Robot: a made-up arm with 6 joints.
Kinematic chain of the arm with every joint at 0, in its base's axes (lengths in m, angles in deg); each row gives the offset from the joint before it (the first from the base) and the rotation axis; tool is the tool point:
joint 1: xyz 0 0 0.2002 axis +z
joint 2: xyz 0 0 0 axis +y
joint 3: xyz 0 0 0.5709 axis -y
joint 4: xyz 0 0 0 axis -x
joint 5: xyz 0.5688 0 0 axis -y
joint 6: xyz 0 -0.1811 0 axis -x
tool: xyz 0 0 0
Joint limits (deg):
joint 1: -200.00..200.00
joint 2: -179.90..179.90
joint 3: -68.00..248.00
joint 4: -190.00..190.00
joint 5: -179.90..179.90
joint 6: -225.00..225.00
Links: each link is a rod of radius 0.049 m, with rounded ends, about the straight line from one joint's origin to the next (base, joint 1, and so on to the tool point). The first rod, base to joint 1, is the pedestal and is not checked.
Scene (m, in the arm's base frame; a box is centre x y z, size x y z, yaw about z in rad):
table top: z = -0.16
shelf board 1: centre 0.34 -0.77 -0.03 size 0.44 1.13 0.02 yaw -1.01
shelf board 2: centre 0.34 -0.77 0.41 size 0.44 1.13 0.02 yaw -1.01
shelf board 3: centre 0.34 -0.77 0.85 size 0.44 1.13 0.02 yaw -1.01
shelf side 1: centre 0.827 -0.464 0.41 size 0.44 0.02 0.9 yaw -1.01
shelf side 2: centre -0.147 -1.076 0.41 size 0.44 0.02 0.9 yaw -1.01
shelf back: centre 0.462 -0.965 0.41 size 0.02 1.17 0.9 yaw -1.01
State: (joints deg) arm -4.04 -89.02 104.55 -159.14 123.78 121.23
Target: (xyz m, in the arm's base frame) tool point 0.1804 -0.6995 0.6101
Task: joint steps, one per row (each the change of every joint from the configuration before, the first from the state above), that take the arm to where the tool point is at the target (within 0.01 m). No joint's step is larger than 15 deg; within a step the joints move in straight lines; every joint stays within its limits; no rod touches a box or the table.
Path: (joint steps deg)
1: 13.45 10.80 10.69 -3.43 0.00 0.00
2: 13.45 10.79 10.70 -3.43 0.00 0.00
3: 13.45 10.80 10.69 -3.43 0.00 0.00
4: 13.45 10.80 10.70 -3.43 0.00 0.00
5: 13.46 10.79 10.69 -3.42 0.00 0.00
6: 13.45 10.80 10.69 -3.43 0.00 0.00
7: 13.45 10.80 10.70 -3.43 0.00 0.00
8: 13.45 10.79 10.69 -3.43 0.00 0.00
9: 13.45 10.80 10.70 -3.43 0.00 0.00
10: 0.95 -11.61 -11.52 2.53 0.00 0.00
11: 0.95 -11.60 -11.52 2.53 0.00 0.00

